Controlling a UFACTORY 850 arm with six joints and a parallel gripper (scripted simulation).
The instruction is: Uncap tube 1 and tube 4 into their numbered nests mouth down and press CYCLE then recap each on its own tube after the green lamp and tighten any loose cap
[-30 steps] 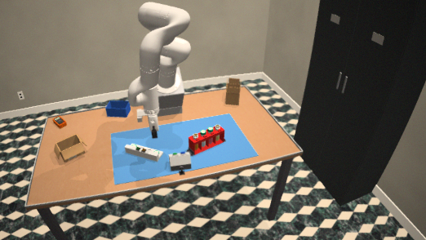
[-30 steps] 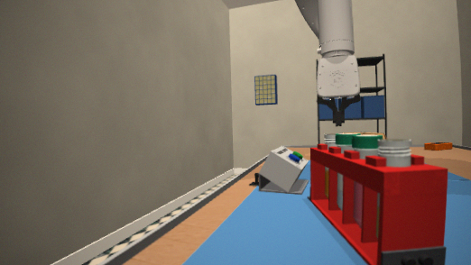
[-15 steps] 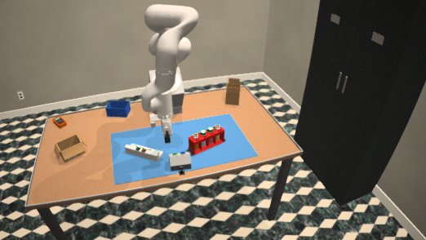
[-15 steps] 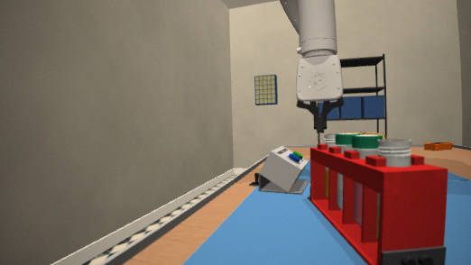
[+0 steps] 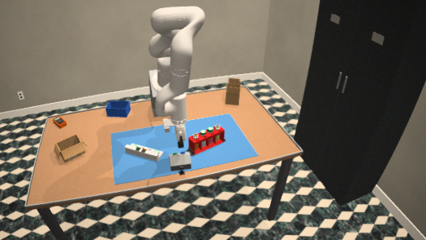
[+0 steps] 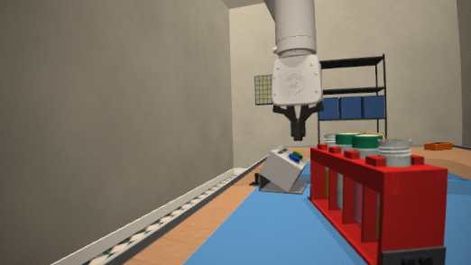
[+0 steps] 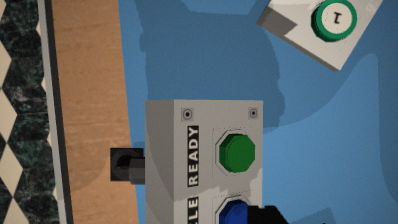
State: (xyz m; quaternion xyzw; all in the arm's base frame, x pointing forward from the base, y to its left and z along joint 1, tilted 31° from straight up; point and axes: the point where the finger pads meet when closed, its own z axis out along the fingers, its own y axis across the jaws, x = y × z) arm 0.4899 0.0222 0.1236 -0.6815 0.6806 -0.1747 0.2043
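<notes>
The blue cycle key is 1 cm ahead of my hand, 1 cm to the left of it and 6 cm below it. The rest, counted from my hand: green ready key 1 cm ahead, 4 cm to the right, 6 cm below; green cap 8 cm behind, 14 cm to the right, 11 cm below; key housing 3 cm ahead, 1 cm to the right, 7 cm below.
</notes>
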